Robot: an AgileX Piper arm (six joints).
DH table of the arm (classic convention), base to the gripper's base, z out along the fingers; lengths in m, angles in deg. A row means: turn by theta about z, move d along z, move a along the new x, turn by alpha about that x. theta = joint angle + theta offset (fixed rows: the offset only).
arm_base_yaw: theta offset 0  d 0.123  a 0  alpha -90
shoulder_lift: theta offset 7.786  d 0  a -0.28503  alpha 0
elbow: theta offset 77.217  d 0  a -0.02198  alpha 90
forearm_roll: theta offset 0  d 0.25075  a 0  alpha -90
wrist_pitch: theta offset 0  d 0  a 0  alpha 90
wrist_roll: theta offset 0  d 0.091  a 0  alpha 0
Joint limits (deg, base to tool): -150..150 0..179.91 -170..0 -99.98..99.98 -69.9..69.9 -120..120
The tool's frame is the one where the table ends.
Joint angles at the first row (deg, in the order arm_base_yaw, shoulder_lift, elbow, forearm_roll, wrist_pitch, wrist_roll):
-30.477, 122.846, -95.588, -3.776, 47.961, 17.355
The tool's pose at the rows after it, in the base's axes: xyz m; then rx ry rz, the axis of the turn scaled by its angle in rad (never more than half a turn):
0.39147 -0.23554 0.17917 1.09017 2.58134 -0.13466
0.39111 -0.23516 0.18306 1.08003 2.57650 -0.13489
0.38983 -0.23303 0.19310 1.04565 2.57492 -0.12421
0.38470 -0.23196 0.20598 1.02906 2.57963 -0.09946
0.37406 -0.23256 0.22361 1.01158 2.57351 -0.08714
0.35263 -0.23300 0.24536 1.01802 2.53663 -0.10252
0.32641 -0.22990 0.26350 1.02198 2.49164 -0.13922
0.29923 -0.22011 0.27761 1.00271 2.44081 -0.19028
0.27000 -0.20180 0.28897 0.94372 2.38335 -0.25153
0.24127 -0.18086 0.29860 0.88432 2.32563 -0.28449
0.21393 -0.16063 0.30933 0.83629 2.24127 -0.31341
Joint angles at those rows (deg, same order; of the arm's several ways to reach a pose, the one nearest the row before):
-30.476, 122.846, -95.588, -3.776, 47.961, 17.355
-30.477, 122.356, -95.587, -3.647, 47.960, 16.967
-30.477, 121.053, -95.589, -2.622, 48.421, 15.101
-30.954, 119.286, -95.587, -0.867, 50.145, 12.974
-31.952, 116.396, -94.773, 0.506, 51.593, 10.727
-33.576, 111.221, -91.246, 0.719, 51.359, 9.827
-35.158, 105.066, -85.806, 0.000, 49.578, 9.445
-36.083, 98.124, -78.892, -1.440, 46.223, 9.306
-36.167, 89.808, -70.348, -3.405, 41.395, 8.899
-36.167, 81.402, -62.625, -3.742, 37.636, 7.636
-36.166, 72.960, -56.155, -3.863, 34.054, 7.082

